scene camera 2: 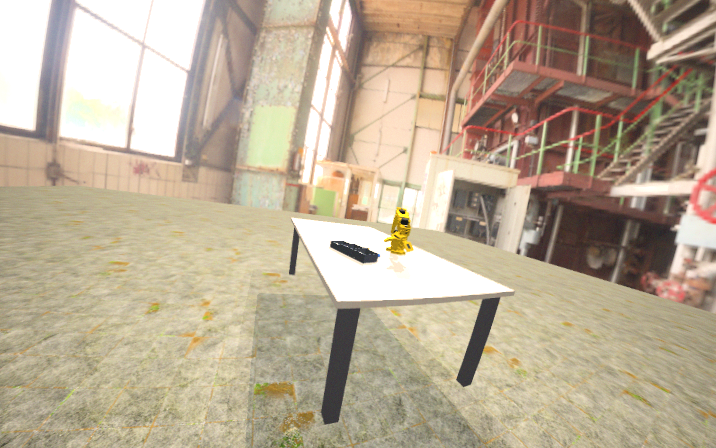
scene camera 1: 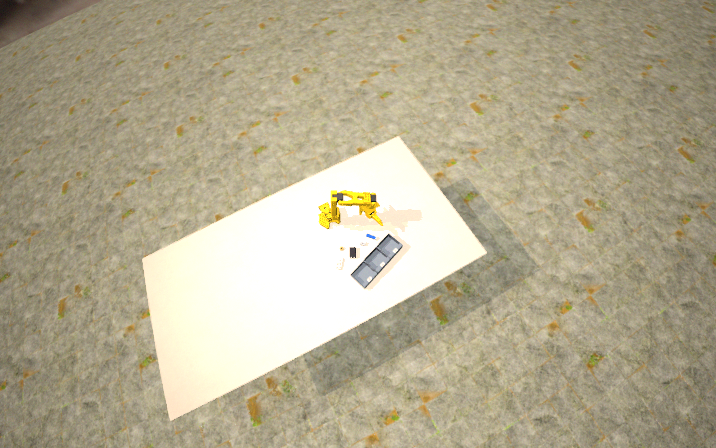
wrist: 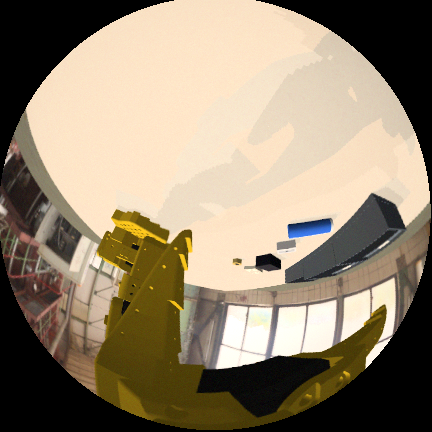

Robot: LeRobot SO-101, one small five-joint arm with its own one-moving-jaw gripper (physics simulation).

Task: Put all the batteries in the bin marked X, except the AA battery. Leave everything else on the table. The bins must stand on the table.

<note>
In view: a three joined dark bins (scene camera 1: 384,252).
The three joined dark bins shows as well in the wrist view (wrist: 377,222).
</note>
